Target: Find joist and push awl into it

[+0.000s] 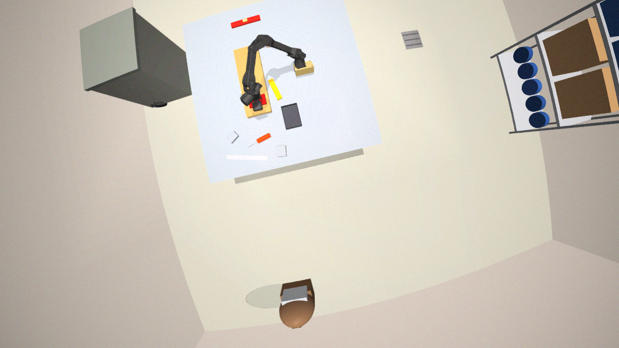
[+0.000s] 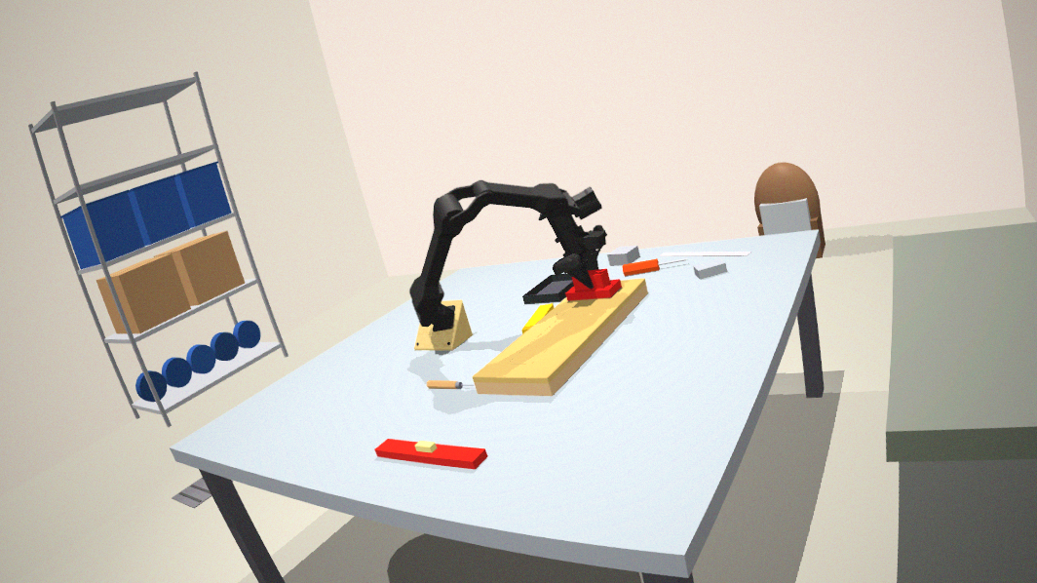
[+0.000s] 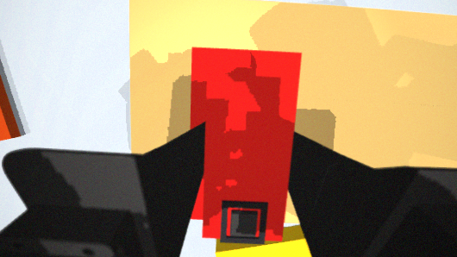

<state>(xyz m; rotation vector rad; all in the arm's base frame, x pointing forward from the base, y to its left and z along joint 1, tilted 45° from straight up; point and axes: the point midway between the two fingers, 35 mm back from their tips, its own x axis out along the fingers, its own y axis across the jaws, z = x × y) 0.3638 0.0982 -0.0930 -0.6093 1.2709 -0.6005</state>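
Now: the dark grey tray 200 mm behind my gripper tip, 170 mm to the left of it and 50 mm below it. From my gripper tip the other things lie so: orange screwdriver: 270 mm to the left, 100 mm ahead, 50 mm below; red stud finder: 20 mm behind, 20 mm above; yellow block: 150 mm behind, 60 mm below, 50 mm to the right.
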